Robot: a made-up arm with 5 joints.
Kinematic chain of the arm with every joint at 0, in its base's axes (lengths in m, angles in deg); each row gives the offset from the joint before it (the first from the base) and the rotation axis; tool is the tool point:
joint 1: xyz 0 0 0.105 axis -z
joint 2: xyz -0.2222 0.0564 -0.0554 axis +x
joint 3: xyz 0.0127 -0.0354 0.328 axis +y
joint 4: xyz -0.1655 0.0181 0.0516 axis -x
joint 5: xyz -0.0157 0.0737 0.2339 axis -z
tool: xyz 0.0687 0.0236 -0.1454
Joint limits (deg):
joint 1: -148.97..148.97
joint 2: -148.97..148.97
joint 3: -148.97..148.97
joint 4: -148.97..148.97
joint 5: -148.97..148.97
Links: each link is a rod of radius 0.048 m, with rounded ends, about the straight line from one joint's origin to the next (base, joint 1, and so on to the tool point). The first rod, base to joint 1, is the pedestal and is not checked.
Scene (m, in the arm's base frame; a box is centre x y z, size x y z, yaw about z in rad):
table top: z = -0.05
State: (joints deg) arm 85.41 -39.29 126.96 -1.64 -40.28
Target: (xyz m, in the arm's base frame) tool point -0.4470 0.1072 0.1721
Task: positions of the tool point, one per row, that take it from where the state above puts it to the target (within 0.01 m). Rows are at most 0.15 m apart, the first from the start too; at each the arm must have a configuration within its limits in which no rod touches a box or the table.
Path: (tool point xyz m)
1: 0.3178 0.0216 0.3369
2: 0.2422 0.0089 0.4083
3: 0.1468 0.0016 0.4601
4: 0.0372 0.0013 0.4867
5: -0.0798 0.0088 0.4841
6: -0.1956 0.0244 0.4500
7: -0.3013 0.0472 0.3846
8: -0.3878 0.0756 0.2902
9: -0.4470 0.1072 0.1721

